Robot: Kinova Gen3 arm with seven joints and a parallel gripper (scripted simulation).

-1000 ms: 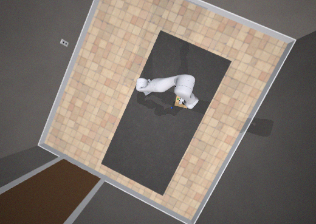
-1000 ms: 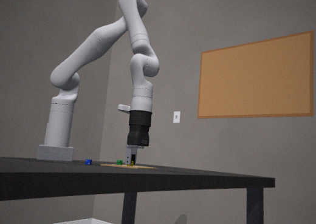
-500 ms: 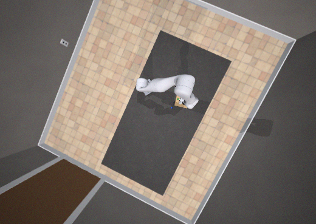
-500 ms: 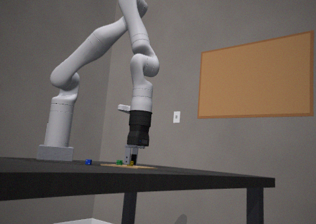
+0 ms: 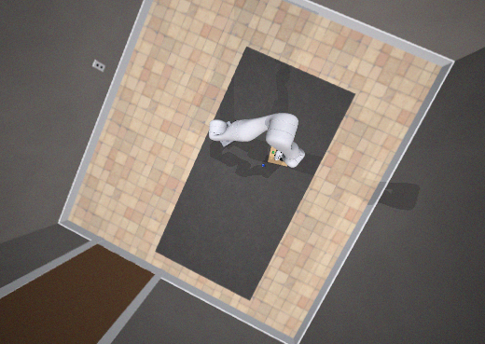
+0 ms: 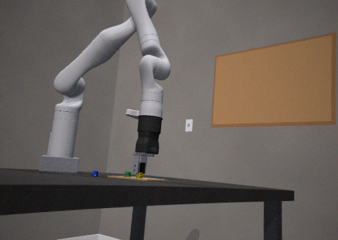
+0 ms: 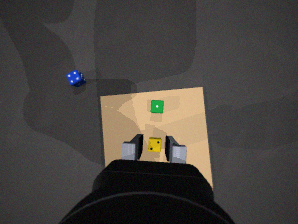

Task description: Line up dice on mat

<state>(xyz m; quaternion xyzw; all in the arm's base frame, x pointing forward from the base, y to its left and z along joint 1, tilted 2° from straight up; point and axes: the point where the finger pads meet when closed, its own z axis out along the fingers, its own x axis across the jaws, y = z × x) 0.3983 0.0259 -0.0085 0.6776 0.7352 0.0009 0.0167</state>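
My gripper is now 2 cm above the yellow die. The rest, counted from my hand: green die 5 cm behind, 2 cm below; then blue die 12 cm to the right, 7 cm behind, 3 cm below; then mat 3 cm below.
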